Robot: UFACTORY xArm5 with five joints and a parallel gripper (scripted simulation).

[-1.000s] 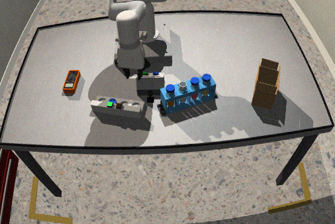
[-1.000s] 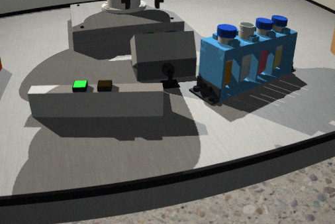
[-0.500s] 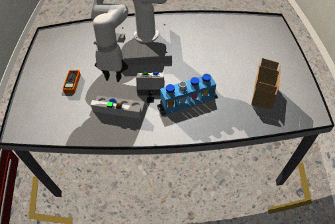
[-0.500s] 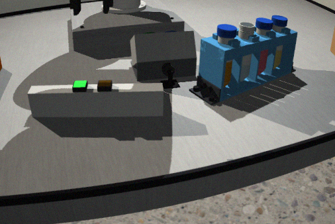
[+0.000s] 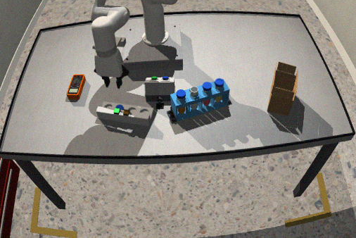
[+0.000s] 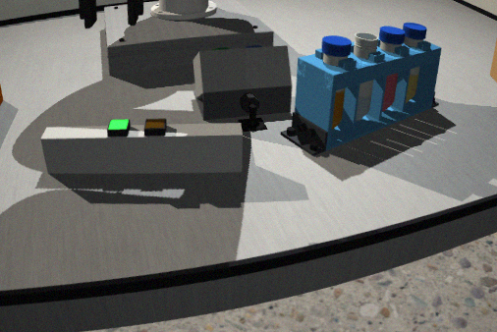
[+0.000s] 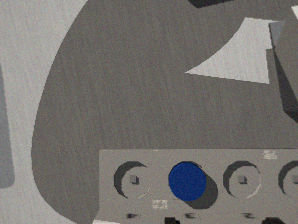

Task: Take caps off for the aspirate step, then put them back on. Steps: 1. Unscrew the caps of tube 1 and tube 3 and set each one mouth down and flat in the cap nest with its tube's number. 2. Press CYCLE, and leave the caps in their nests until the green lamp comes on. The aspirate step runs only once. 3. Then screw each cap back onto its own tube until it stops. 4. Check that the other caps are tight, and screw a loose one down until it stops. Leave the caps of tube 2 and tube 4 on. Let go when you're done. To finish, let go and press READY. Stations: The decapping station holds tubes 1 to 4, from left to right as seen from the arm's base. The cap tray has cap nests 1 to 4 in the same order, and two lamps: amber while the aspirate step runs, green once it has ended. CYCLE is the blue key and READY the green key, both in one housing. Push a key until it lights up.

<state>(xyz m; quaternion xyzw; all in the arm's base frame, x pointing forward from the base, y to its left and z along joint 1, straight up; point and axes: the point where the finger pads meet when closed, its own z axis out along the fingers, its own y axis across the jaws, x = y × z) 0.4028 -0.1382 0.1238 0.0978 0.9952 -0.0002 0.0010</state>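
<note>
The blue cap is 10 mm behind my hand, 350 mm to the left of it and 60 mm below it. Round my hand: blue key: 110 mm behind, 190 mm to the left, 110 mm below; green key: 110 mm behind, 140 mm to the left, 110 mm below; grey key housing: 90 mm behind, 170 mm to the left, 120 mm below.
</note>
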